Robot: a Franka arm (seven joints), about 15 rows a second.
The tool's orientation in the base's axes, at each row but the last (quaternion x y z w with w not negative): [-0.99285, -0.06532, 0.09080, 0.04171]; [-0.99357, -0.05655, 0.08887, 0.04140]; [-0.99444, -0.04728, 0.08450, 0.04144]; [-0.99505, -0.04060, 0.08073, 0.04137]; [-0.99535, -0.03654, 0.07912, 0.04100]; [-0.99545, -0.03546, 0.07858, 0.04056]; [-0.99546, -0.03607, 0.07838, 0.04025]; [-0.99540, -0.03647, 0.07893, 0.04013]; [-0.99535, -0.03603, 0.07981, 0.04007]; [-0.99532, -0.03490, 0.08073, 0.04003]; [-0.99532, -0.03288, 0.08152, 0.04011]
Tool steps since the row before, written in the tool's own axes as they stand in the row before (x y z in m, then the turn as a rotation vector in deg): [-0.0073, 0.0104, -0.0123, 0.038, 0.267, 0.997]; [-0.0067, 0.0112, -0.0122, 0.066, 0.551, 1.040]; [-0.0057, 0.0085, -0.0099, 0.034, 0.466, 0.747]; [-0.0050, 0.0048, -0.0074, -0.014, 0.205, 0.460]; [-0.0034, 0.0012, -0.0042, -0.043, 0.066, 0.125]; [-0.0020, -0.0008, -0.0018, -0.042, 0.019, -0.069]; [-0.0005, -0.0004, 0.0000, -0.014, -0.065, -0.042]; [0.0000, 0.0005, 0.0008, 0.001, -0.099, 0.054]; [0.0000, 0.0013, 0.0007, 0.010, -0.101, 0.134]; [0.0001, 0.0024, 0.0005, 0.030, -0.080, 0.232]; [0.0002, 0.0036, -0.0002, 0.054, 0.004, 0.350]
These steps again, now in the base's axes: [-0.0036, -0.0122, 0.0123, -0.116, -0.188, -1.009]; [-0.0032, -0.0128, 0.0121, -0.066, -0.463, -1.082]; [-0.0032, -0.0097, 0.0099, -0.055, -0.403, -0.781]; [-0.0033, -0.0058, 0.0076, -0.074, -0.170, -0.468]; [-0.0026, -0.0018, 0.0046, -0.058, -0.060, -0.122]; [-0.0017, 0.0005, 0.0021, -0.029, -0.027, 0.073]; [-0.0005, 0.0004, 0.0001, -0.011, 0.060, 0.049]; [-0.0001, -0.0004, -0.0008, -0.014, 0.102, -0.045]; [0.0000, -0.0012, -0.0008, -0.018, 0.111, -0.125]; [0.0002, -0.0023, -0.0007, -0.013, 0.099, -0.226]; [0.0004, -0.0036, -0.0001, -0.004, 0.026, -0.353]
